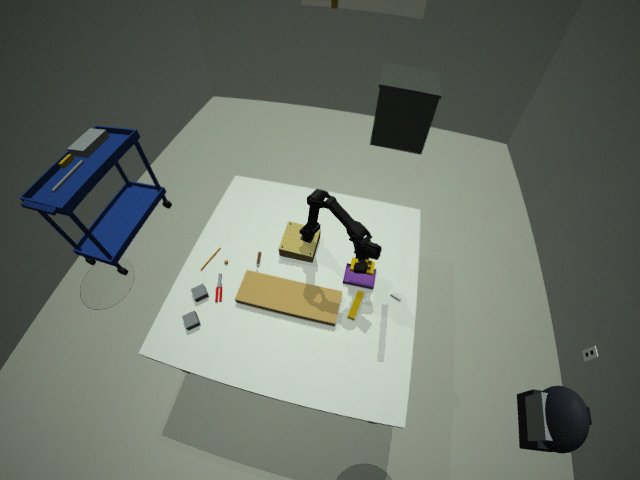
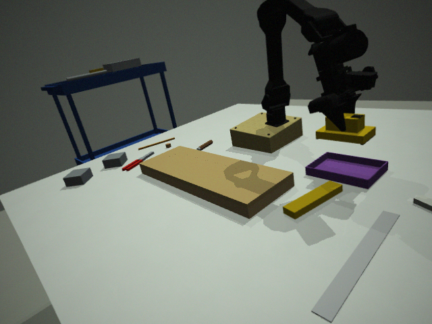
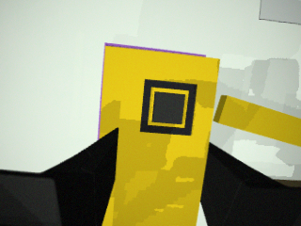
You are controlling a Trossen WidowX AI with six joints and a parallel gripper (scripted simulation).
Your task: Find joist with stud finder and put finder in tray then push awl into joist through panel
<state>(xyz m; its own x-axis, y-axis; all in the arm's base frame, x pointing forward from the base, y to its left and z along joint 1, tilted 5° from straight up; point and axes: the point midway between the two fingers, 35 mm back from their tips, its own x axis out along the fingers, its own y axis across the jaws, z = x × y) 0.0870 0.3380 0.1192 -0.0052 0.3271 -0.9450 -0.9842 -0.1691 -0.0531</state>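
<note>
Right now my gripper tip is 110 mm above the purple tray and 10 mm to the left of it. The rest, counted from my gripper tip: grey strip 250 mm ahead, 200 mm to the left, 130 mm below; then yellow bar 170 mm ahead, 120 mm below, 30 mm to the left; then yellow stud finder 20 mm above, 10 mm to the left.
</note>
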